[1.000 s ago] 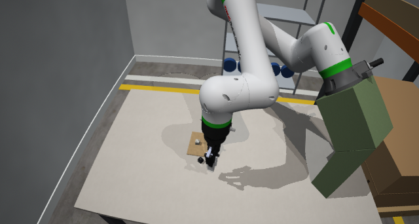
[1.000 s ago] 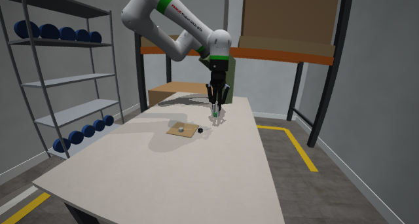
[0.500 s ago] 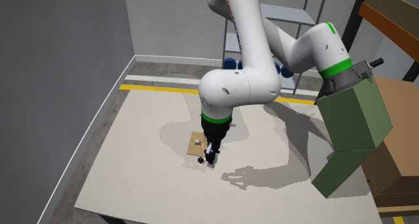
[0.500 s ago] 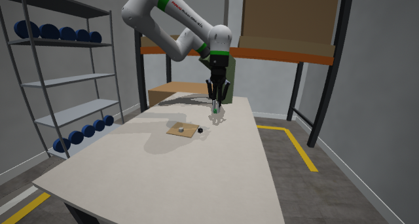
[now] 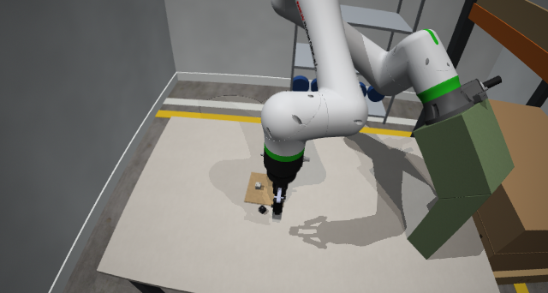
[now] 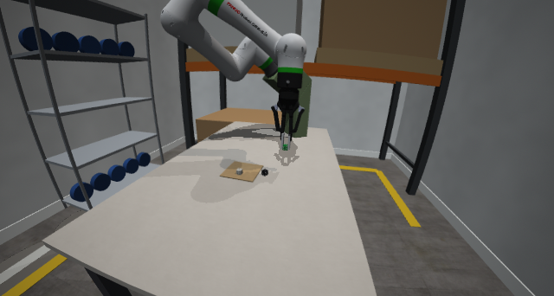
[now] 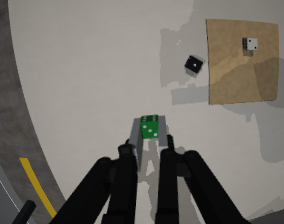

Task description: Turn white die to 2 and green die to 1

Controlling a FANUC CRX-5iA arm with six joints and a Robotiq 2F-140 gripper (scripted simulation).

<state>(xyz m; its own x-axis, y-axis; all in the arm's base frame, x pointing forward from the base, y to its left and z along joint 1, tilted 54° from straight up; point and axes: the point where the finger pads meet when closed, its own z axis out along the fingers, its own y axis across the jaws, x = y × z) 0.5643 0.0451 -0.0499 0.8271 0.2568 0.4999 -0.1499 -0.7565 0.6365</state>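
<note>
Right now my hand is 3 cm above the green die. Round my hand: mat: 2 cm ahead, 17 cm to the right, 13 cm below; black die: 4 cm ahead, 8 cm to the right, 13 cm below; white die: 5 cm ahead, 18 cm to the right, 12 cm below.
</note>
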